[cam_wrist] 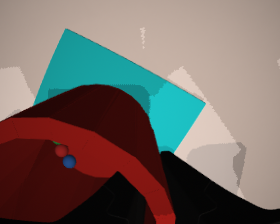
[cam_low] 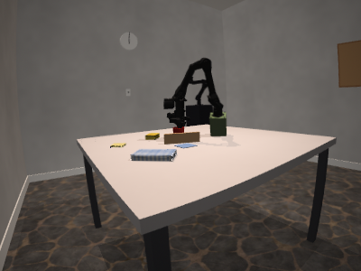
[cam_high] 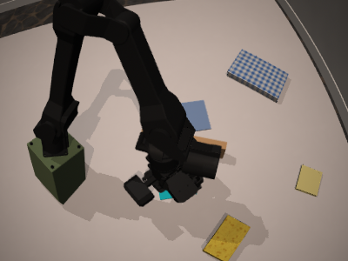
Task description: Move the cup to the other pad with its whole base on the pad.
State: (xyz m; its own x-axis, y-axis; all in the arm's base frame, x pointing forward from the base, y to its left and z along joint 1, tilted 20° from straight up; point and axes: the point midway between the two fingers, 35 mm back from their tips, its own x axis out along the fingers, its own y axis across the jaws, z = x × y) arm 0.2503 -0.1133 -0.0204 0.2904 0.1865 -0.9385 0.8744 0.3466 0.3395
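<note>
My hand is 30 mm short of the red cup, 10 mm to the right of it and 50 mm above it. From my hand the other things lie so: green marble (50 mm ahead, 20 mm to the left, 60 mm below); then red marble (40 mm ahead, 30 mm to the left, 60 mm below); then blue marble (40 mm ahead, 30 mm to the left, 60 mm below).
</note>
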